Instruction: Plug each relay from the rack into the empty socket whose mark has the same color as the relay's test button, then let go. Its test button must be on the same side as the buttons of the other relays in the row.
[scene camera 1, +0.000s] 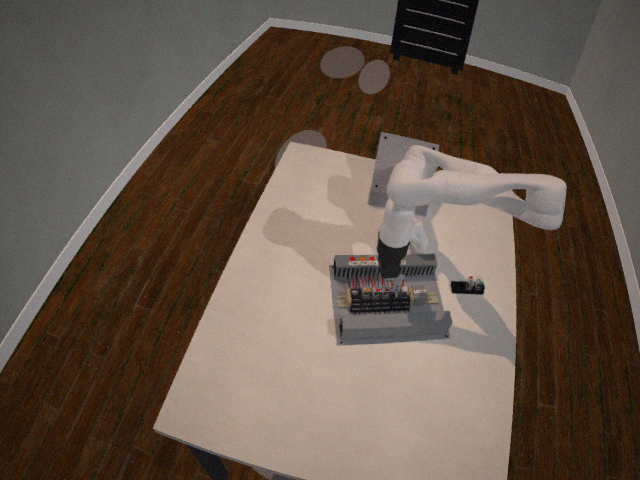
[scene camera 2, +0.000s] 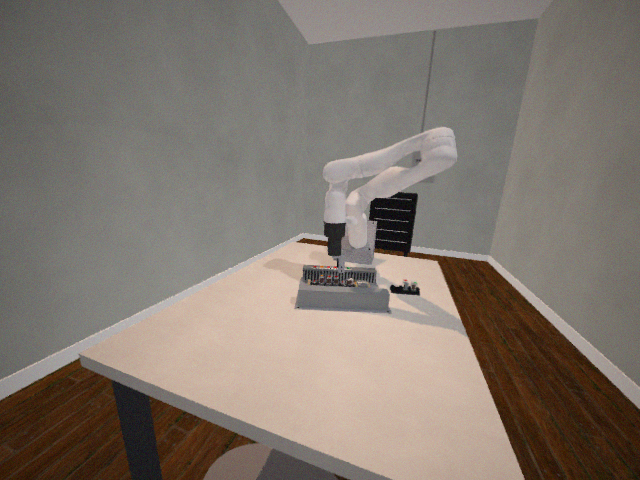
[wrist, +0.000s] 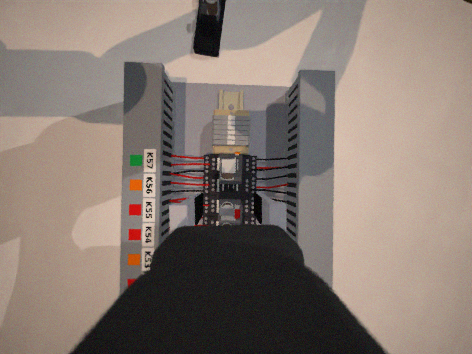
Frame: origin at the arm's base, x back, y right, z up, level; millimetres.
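Seen in the pictures: gripper, fingertip midpoint: (scene camera 1: 393, 281) (scene camera 2: 340, 269) (wrist: 228, 203); arm's base, link origin: (scene camera 2: 357, 240).
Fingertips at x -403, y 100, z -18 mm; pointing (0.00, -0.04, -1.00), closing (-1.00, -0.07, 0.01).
Note:
Pixels of each thing's top centre, then the offset from my fingertips to it. "spot": a spot on its surface instead.
- seated relay with a red button, top centre: (wrist: 230, 212) (scene camera 1: 387, 287) dx -3, dy +13, dz -22 mm
- relay with an orange button, top centre: (wrist: 230, 169) (scene camera 1: 403, 288) (scene camera 2: 349, 278) dx +0, dy -36, dz -31 mm
- orange-marked K56 socket, surface spot: (wrist: 228, 188) spot: dx +1, dy -13, dz -44 mm
- black rack, top centre: (wrist: 209, 6) (scene camera 1: 469, 284) (scene camera 2: 405, 286) dx +43, dy -258, dz -69 mm
- red-button relay, top centre: (scene camera 1: 471, 279) (scene camera 2: 406, 280) dx +43, dy -258, dz -44 mm
- green-button relay, top centre: (scene camera 1: 481, 280) (scene camera 2: 414, 281) dx +41, dy -290, dz -44 mm
- grey terminal block, top centre: (wrist: 231, 130) (scene camera 1: 419, 291) (scene camera 2: 362, 282) dx +2, dy -85, dz -45 mm
My gripper (scene camera 1: 397, 285) (scene camera 2: 339, 266) (wrist: 228, 203) is open, its fingers on either side of a seated relay with a red button (wrist: 237, 214) level with K55. A relay with an orange button (wrist: 228, 167) is not upright: it lies tipped over the green-marked K57 socket, its button at the far right edge in the wrist view. The slots of the orange-marked K56 socket (wrist: 229, 188) are bare. The black rack (scene camera 1: 458, 287) (scene camera 2: 397, 289) (wrist: 206, 41) holds a red-button relay (scene camera 1: 470, 283) (scene camera 2: 405, 284) and a green-button relay (scene camera 1: 480, 286) (scene camera 2: 414, 286). The gripper body hides the lower row in the wrist view.
Two slotted grey ducts, the marked one (wrist: 142, 115) and the plain one (wrist: 316, 120), flank the socket row. Wires run between them and the sockets. A grey terminal block (scene camera 1: 419, 294) (wrist: 231, 131) stands on the rail beside K57. The rack stands on the table beyond the panel's end.

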